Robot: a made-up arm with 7 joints.
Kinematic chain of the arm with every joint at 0, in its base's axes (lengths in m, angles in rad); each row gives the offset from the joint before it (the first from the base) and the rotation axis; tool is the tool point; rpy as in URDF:
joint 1: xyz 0 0 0.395 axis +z
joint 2: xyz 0 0 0 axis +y
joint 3: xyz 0 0 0.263 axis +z
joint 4: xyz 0.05 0 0 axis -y
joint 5: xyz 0.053 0 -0.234 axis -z
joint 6: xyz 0 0 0 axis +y
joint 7: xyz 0.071 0 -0.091 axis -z
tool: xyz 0 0 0 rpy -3.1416 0 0
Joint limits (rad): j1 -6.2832..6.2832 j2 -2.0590..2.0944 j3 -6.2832..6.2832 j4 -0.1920..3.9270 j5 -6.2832..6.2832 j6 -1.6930..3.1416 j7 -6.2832..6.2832
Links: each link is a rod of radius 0.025 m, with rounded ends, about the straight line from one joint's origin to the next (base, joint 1, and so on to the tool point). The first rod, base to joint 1, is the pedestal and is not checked.
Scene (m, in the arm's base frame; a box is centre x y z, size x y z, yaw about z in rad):
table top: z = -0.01
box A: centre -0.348 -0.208 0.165 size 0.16 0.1 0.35 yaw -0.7
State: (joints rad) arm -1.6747 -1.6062 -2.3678 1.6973 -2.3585 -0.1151 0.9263
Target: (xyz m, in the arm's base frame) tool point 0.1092 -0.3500 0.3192
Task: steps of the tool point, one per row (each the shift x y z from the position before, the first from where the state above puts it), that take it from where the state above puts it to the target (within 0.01 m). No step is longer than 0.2 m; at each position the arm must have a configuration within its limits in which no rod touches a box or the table.
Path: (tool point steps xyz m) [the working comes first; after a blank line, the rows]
Joints at the target: 0.6085 -1.7792 -1.8452 1.1071 -2.3315 0.0894 0.9263
Straight joint move there: touches box A.

1: -0.0878 -0.0262 0.0751
2: -0.0817 -0.0693 0.0865
3: -0.0539 -0.1083 0.0933
4: -0.0081 -0.1333 0.0952
5: 0.0482 -0.1359 0.0920
6: 0.1037 -0.1129 0.0839
7: 0.0198 -0.0761 -0.1179
8: 0.0766 -0.0597 -0.1074
9: 0.1151 -0.0245 -0.0824
10: 0.1276 0.0189 -0.0489
11: 0.1134 0.0577 -0.0141

